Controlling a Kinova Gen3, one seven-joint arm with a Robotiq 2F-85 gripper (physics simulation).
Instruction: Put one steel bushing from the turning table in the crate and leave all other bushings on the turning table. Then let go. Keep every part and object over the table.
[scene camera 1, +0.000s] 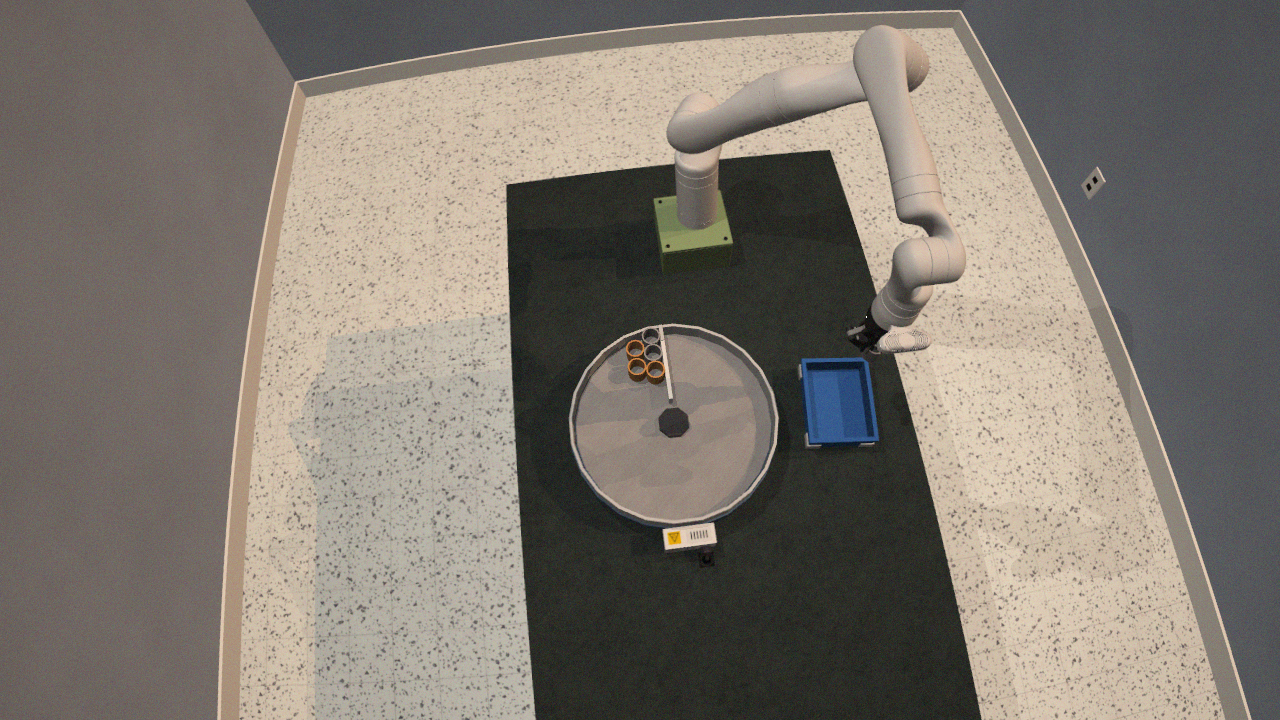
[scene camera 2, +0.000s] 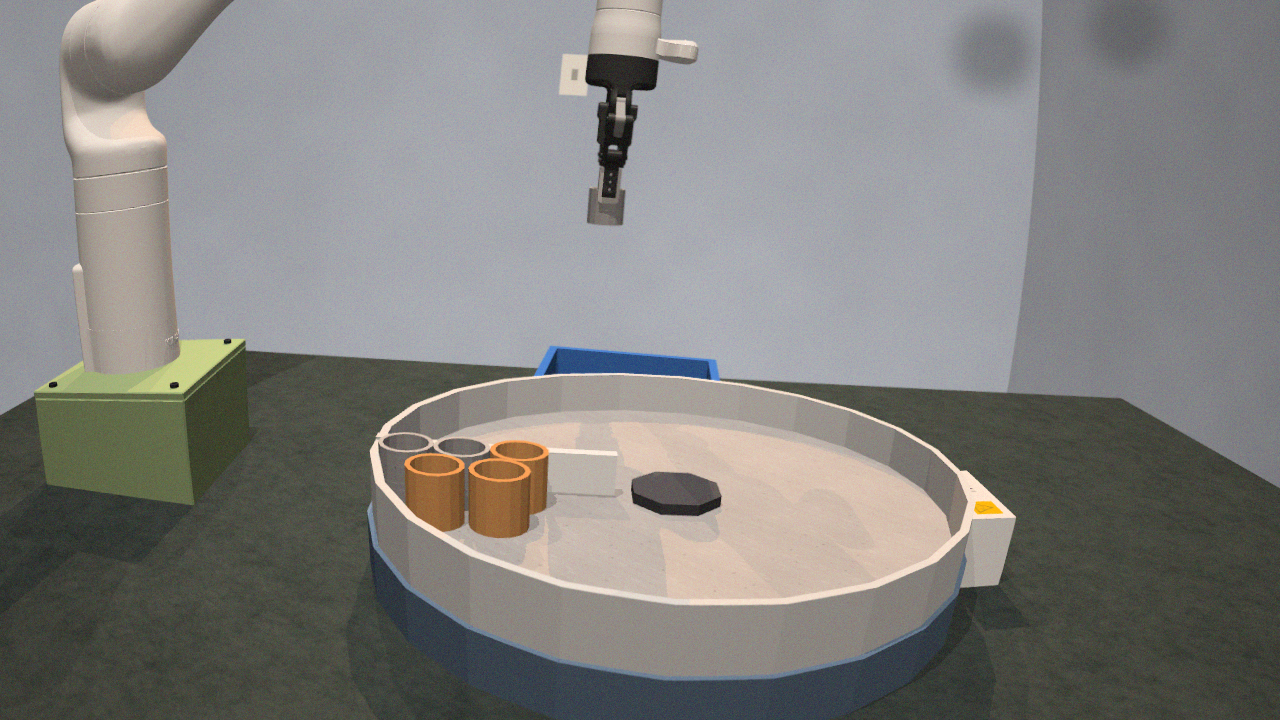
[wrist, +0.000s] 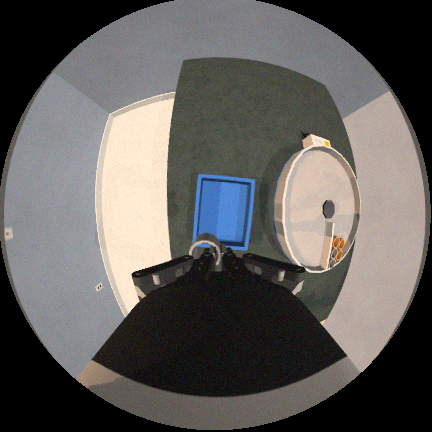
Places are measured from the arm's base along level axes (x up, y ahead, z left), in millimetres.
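Pixels of known places: gripper, fingertip midpoint: (scene camera 1: 865, 349) (scene camera 2: 607, 202) (wrist: 217, 250); arm's base, origin of the base link: (scene camera 1: 697, 214) (scene camera 2: 136, 359).
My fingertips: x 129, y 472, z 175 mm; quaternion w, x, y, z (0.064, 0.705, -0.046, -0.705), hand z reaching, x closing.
For each thing: its top centre in the pictures, then the offset to it from my fingertips. "spot": a spot on its surface instead.
- grey steel bushing, middle of its top: (scene camera 2: 607, 188) (wrist: 204, 255) (scene camera 1: 875, 344) dy +3, dx +15, dz +16 mm
- blue crate, middle of its top: (scene camera 2: 630, 369) (scene camera 1: 839, 399) (wrist: 223, 212) dy +33, dx -172, dz -23 mm
- them here, middle of its top: (scene camera 2: 434, 464) (scene camera 1: 635, 348) dy -189, dx -131, dz -406 mm
- dark hub, middle of its top: (scene camera 2: 676, 487) (scene camera 1: 673, 421) (wrist: 329, 208) dy -21, dx -161, dz -374 mm
- white box, surface spot: (scene camera 2: 987, 541) spot: dy +199, dx -184, dz -462 mm
My gripper (scene camera 1: 859, 336) (scene camera 2: 609, 189) (wrist: 217, 250) is shut on the wall of a grey steel bushing (scene camera 2: 605, 213) (wrist: 204, 237), which hangs upright below the fingertips. They are high in the air near the back right corner of the blue crate (scene camera 1: 841, 440) (scene camera 2: 631, 363) (wrist: 226, 178) in scene view 1. No bushing shows inside the crate. On the turning table (scene camera 1: 626, 465) (scene camera 2: 716, 631) (wrist: 307, 195), two steel bushings stand by the white divider, one of them here (scene camera 2: 460, 467). Three orange bushings stand close beside them, one here (scene camera 2: 499, 503). The gripper hides part of the held bushing.
The turning table has a raised rim, a white divider (scene camera 1: 666, 371) (scene camera 2: 582, 472) and a dark hub (scene camera 1: 674, 421) (scene camera 2: 675, 493) (wrist: 328, 209). A white box (scene camera 1: 689, 537) (scene camera 2: 987, 541) (wrist: 316, 141) stands at its edge. The arm's green base (scene camera 1: 696, 255) (scene camera 2: 116, 447) is at the back.
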